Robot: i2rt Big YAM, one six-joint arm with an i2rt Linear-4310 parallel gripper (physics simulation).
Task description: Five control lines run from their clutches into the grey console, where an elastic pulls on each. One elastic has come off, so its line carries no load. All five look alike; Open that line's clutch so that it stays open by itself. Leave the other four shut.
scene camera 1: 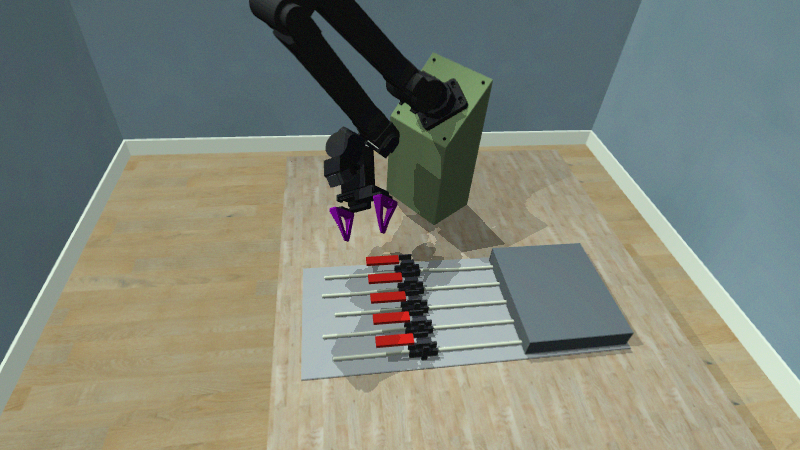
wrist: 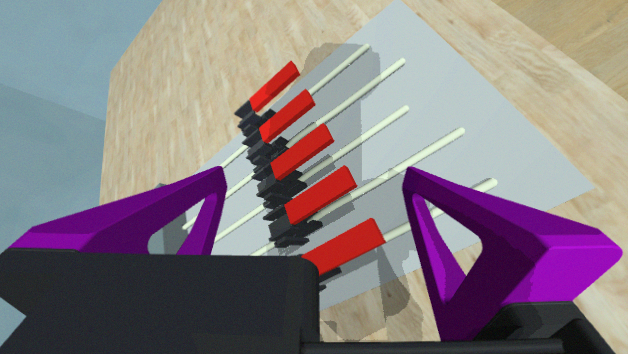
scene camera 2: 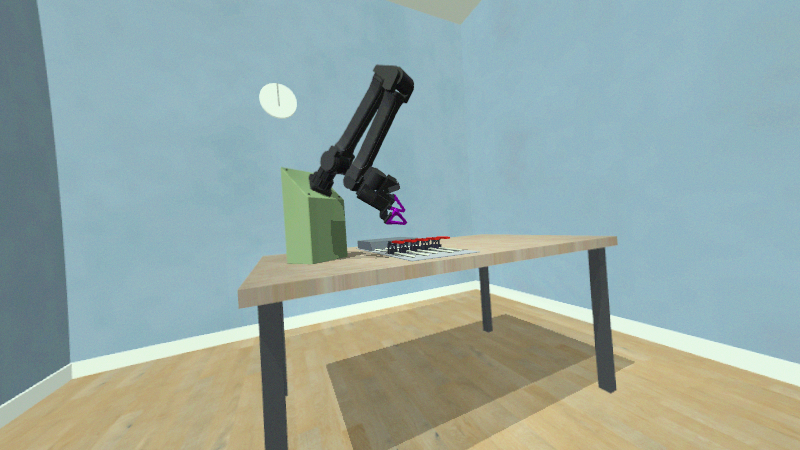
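Pixels of known places: gripper, fingertip midpoint: (scene camera 1: 364, 237) (wrist: 314, 176) (scene camera 2: 405, 217); arm's base, origin of the base link: (scene camera 1: 441, 106) (scene camera 2: 319, 186).
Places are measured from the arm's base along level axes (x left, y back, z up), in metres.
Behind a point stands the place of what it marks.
Five clutches with red levers stand in a row on a pale plate (scene camera 1: 324, 369); all five levers lie alike, pointing away from the console. The lever nearest the arm base (scene camera 1: 382, 260) (wrist: 345, 246) and the lever farthest from it (scene camera 1: 394, 340) {x -0.271, y -0.444, z -0.249 m} (wrist: 275, 86) {x -0.273, y -0.435, z -0.249 m} are the row's ends; the middle lever (scene camera 1: 388, 297) {x -0.246, y -0.338, z -0.249 m} (wrist: 302, 151) {x -0.249, y -0.331, z -0.249 m} lies between. Pale lines run through the clutches to the grey console (scene camera 1: 562, 293) {x 0.142, y -0.440, z -0.261 m} (scene camera 2: 372, 244) {x 0.054, y -0.273, z -0.274 m}; their free ends stick out unequally. The elastics are hidden. My gripper (scene camera 1: 364, 236) {x -0.270, y -0.236, z -0.154 m} (scene camera 2: 405, 216) {x -0.270, y -0.236, z -0.154 m} (wrist: 314, 176) {x -0.270, y -0.236, z -0.154 m} is open and empty, above the row's base end.
The green pedestal (scene camera 1: 416, 167) {x -0.059, y -0.017, z -0.161 m} (scene camera 2: 327, 229) {x -0.067, y 0.004, z -0.183 m} carries the arm and stands behind the plate. The wooden table (scene camera 1: 503, 402) {x -0.100, y -0.608, z -0.308 m} (scene camera 2: 531, 249) {x -0.563, y -0.627, z -0.314 m} bears it all. The console is a low block at the plate's right in the first scene view.
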